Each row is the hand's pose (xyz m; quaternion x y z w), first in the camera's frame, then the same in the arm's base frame.
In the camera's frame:
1: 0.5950 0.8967 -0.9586 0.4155 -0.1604 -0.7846 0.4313
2: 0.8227 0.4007 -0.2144 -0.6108 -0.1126 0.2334 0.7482
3: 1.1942 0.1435 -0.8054 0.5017 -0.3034 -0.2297 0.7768
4: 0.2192 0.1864 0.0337 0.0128 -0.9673 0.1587 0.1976
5: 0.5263 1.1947 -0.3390 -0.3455 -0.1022 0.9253 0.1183
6: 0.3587 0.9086 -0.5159 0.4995 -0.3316 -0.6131 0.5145
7: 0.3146 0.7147 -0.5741 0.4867 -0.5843 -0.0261 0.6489
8: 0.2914 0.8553 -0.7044 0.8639 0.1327 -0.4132 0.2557
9: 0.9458 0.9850 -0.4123 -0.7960 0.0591 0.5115 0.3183
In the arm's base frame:
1: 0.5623 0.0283 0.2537 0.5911 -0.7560 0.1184 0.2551
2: -0.3332 0.1469 0.0650 0.7638 0.5517 0.3218 0.0929
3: -0.2399 0.1042 0.8019 0.0258 -0.8269 0.4775 0.2959
4: -0.4793 -0.3604 -0.3743 0.1824 0.4552 -0.5255 0.6952
5: 0.3962 0.3342 -0.3432 0.9227 -0.2839 -0.1307 0.2257
6: 0.3516 -0.0105 -0.2002 0.4534 -0.8060 0.3332 0.1838
7: 0.2626 -0.1722 -0.1062 -0.0742 -0.7388 0.6698 0.0091
8: 0.4532 -0.1497 -0.0853 0.5388 -0.3169 0.4775 0.6174
9: 0.1776 0.5130 0.0384 0.8632 0.0198 0.4561 0.2156

